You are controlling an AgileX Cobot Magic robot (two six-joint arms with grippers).
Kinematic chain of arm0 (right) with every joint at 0, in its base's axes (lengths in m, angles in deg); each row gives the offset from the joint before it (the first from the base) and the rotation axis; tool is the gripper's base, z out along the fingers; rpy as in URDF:
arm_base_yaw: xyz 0 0 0.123 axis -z
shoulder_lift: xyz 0 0 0 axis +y
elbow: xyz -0.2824 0 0.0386 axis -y
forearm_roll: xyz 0.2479 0 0.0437 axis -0.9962 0 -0.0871
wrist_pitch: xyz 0 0 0 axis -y
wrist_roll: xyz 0.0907 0 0.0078 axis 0.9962 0 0.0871
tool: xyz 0 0 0 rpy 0 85 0
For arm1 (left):
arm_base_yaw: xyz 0 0 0.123 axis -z
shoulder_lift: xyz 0 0 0 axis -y
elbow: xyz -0.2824 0 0.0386 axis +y
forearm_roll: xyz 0.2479 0 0.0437 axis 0.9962 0 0.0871
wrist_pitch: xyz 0 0 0 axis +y
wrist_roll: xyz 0.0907 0 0.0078 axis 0.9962 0 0.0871
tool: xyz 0 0 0 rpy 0 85 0
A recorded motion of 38 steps. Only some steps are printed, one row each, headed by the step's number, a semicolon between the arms.
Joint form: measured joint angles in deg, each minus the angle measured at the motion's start. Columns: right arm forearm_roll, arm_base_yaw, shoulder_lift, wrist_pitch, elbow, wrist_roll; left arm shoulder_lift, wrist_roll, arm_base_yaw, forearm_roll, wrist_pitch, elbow.
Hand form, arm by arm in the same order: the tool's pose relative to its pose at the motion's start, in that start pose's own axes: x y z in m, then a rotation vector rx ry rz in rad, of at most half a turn. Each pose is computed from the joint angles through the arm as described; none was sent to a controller.
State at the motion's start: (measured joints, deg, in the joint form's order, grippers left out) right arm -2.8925 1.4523 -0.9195 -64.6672 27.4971 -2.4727; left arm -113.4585 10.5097 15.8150 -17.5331 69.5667 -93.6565
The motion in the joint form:
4: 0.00 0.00 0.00 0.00 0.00 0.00; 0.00 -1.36 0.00 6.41 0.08 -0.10
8: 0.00 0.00 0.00 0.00 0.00 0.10; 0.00 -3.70 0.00 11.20 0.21 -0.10
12: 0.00 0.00 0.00 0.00 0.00 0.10; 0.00 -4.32 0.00 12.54 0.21 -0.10
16: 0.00 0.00 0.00 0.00 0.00 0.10; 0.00 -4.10 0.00 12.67 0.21 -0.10
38: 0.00 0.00 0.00 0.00 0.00 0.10; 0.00 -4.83 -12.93 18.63 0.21 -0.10
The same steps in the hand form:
4: 0.0000 0.0000 0.0000 0.0000 0.0000 0.0000; 0.0014 0.0093 -0.0009 -0.1032 0.0176 0.0157
8: 0.0000 0.0000 0.0000 0.0000 0.0000 0.0017; 0.0025 0.0163 -0.0019 -0.1808 0.0295 0.0039
12: 0.0000 0.0000 0.0000 0.0000 0.0000 0.0017; 0.0027 0.0182 -0.0023 -0.2026 0.0317 0.0012
16: 0.0000 0.0000 0.0000 0.0000 0.0000 0.0017; 0.0027 0.0184 -0.0024 -0.2047 0.0324 0.0058
38: 0.0000 0.0000 0.0000 0.0000 0.0000 0.0017; 0.0204 0.1124 -0.0313 -0.3262 0.0167 -0.1939

